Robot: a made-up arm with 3 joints. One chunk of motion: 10 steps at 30 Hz.
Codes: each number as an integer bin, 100 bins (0 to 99) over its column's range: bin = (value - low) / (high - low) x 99, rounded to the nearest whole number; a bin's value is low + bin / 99 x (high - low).
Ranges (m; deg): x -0.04..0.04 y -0.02..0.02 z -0.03..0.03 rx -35..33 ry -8..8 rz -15..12
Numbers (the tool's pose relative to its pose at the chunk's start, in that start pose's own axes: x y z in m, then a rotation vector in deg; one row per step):
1: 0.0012 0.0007 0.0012 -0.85 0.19 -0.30
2: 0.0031 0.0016 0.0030 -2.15 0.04 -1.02
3: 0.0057 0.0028 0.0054 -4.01 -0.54 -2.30
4: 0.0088 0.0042 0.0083 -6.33 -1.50 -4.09
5: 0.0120 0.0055 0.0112 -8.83 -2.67 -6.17
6: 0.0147 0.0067 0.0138 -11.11 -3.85 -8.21
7: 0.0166 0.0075 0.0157 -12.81 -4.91 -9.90
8: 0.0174 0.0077 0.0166 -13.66 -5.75 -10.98
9: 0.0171 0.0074 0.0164 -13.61 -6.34 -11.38
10: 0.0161 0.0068 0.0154 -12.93 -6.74 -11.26
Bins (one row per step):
1: 51 51 51 50 51 54
2: 53 53 54 48 50 51
3: 57 56 58 45 46 47
4: 60 60 63 42 40 40
5: 64 63 68 38 33 32
6: 68 66 72 35 26 25
7: 70 68 75 32 19 19
8: 71 69 77 31 14 15
9: 71 68 77 31 10 13
10: 69 66 75 32 8 14

